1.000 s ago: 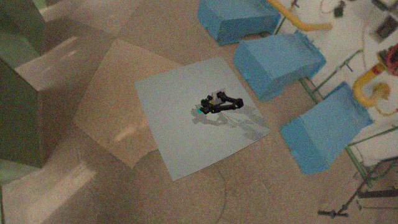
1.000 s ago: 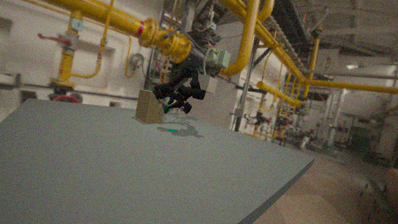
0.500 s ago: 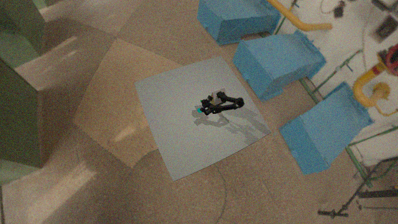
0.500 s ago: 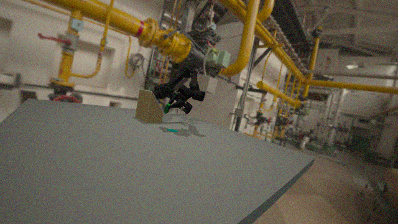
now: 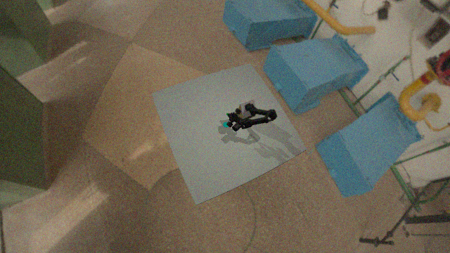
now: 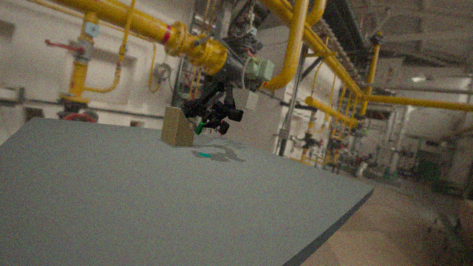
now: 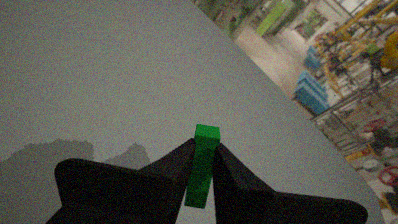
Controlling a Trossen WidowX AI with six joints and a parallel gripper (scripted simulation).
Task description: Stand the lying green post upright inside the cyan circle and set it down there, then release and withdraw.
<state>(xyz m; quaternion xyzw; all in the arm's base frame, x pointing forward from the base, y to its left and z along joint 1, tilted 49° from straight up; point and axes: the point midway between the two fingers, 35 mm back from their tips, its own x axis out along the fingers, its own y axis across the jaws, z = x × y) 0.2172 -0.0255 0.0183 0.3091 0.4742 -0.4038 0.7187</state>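
My gripper tip is now 20 mm short of the cyan circle, 40 mm to the right of it and 130 mm above it. The rest, counted from my gripper tip: green post: 10 mm behind, 10 mm to the left, 20 mm below.
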